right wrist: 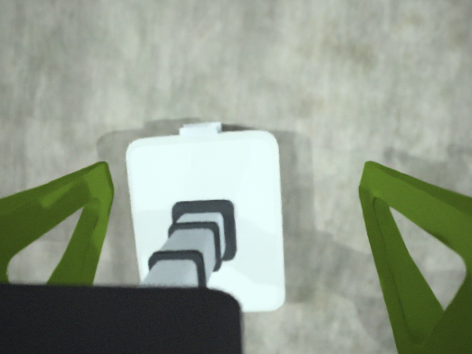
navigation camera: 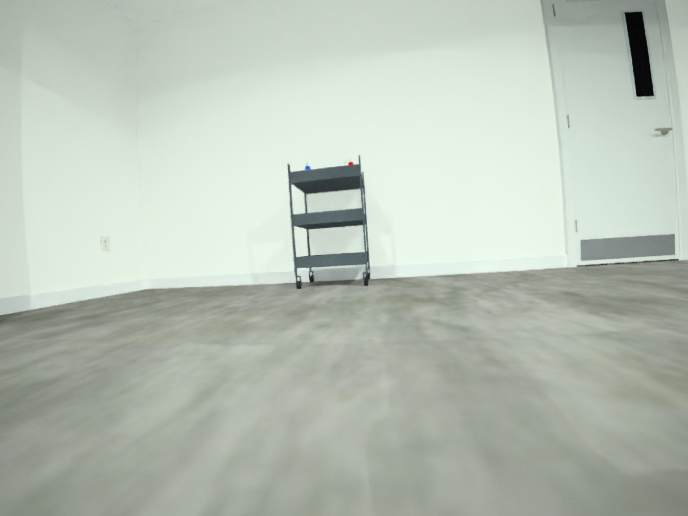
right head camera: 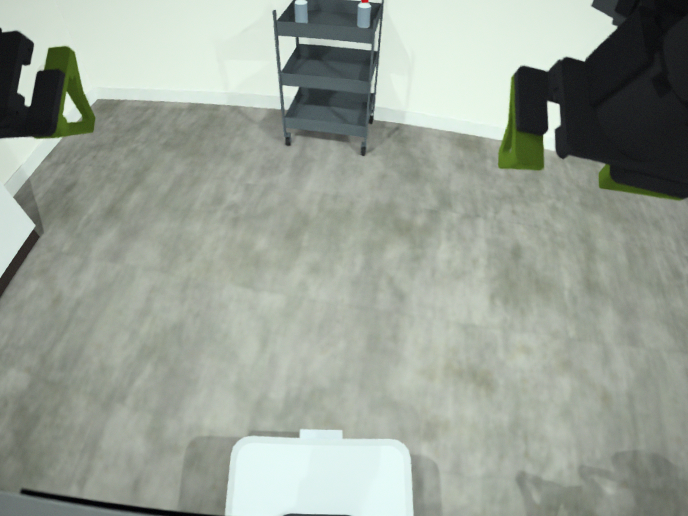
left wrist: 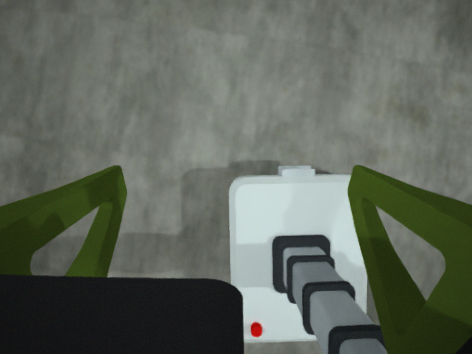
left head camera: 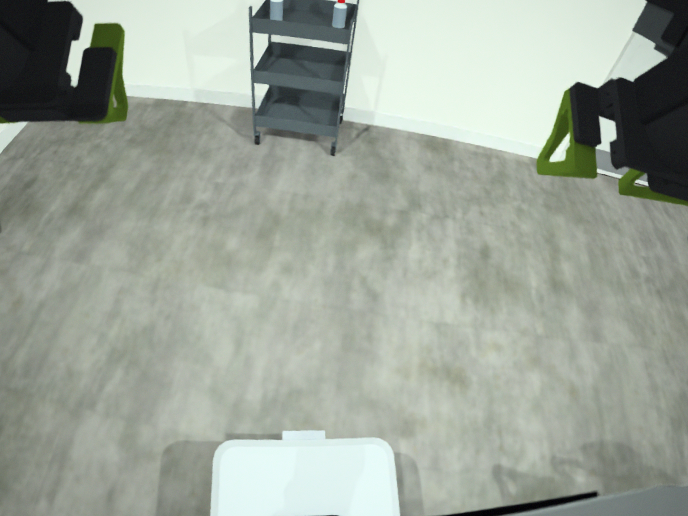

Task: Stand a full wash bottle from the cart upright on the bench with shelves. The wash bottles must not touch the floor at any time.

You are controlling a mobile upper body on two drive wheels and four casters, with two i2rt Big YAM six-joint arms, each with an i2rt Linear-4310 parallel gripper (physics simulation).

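A dark grey three-tier cart [left head camera: 300,125] [right head camera: 325,123] [navigation camera: 331,259] stands against the far wall. On its top tray stand two pale wash bottles: the left one [left head camera: 276,10] [right head camera: 301,12] shows a blue cap [navigation camera: 307,167] in the navigation view, and the right one [left head camera: 339,16] [right head camera: 364,15] has a red cap [navigation camera: 350,163]. How full they are cannot be told. My left gripper [left wrist: 237,178] is open and empty, high above the floor. My right gripper [right wrist: 236,175] is open and empty too. Both are far from the cart. The bench with shelves does not show.
My white base [left head camera: 304,472] [right head camera: 319,472] [left wrist: 260,210] [right wrist: 205,175] shows below. A white door [navigation camera: 616,166] is in the wall at the right of the navigation view. A white furniture edge [right head camera: 13,233] with a dark border shows at the left in the right head view.
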